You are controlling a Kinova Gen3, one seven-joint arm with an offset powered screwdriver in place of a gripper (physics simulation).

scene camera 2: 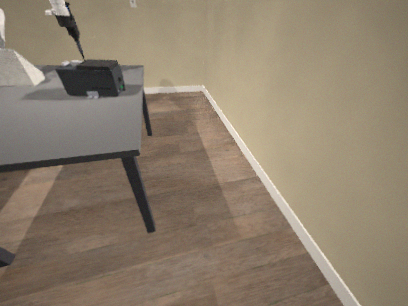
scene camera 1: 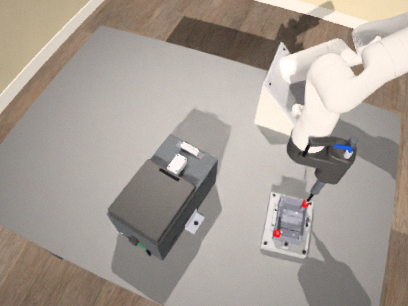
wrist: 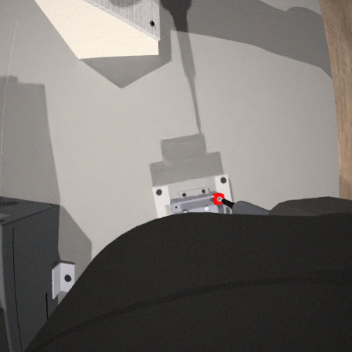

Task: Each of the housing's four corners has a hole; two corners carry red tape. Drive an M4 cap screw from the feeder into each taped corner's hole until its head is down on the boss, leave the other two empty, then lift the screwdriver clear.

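Frame: origin at the arm's base, x back, y up, z left, level; metres.
Seen in the pictures: end effector, tool point: (scene camera 1: pixel 307 201); arm's base, origin of the base link: (scene camera 1: pixel 288 70).
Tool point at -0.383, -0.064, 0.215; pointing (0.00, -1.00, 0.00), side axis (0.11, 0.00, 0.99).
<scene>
Offsets run from my tool point to a thing's top centre, as dx, dy, dz. "*": to the spot under its first point. Level surfaces: height alone.
The grey housing {-0.059, -0.015, -0.021} (scene camera 1: pixel 291 218) (wrist: pixel 192 204) sits on a white base plate {-0.059, -0.056, -0.021} (scene camera 1: pixel 268 227) (wrist: pixel 160 204). Red tape marks its corner near the arm (scene camera 1: pixel 305 203) (wrist: pixel 217 196) and the diagonally opposite corner {* -0.119, -0.016, -0.040} (scene camera 1: pixel 277 233). My screwdriver (scene camera 1: pixel 309 200) (scene camera 2: pixel 83 58) (wrist: pixel 223 201) is tilted, with its dark bit tip at the near taped corner. In the wrist view a small pale ring shows in that tape beside the tip; whether it is a screw head I cannot tell. No screw can be made out at the opposite taped corner. The dark screw feeder {-0.170, +0.089, -0.354} (scene camera 1: pixel 150 200) (scene camera 2: pixel 90 81) (wrist: pixel 30 265) stands apart from the housing.
A white block {* -0.111, +0.088, -0.347} (scene camera 1: pixel 177 164) and a pale strip {-0.045, +0.084, -0.347} (scene camera 1: pixel 190 148) are on the feeder's lower end. A small metal bracket {-0.176, -0.079, -0.257} (scene camera 1: pixel 195 222) (wrist: pixel 64 280) is at its side. The arm's pale wedge-shaped mount (scene camera 1: pixel 272 112) (wrist: pixel 110 37) stands behind the housing on the grey table {dy -0.084} (scene camera 1: pixel 100 115).
</scene>
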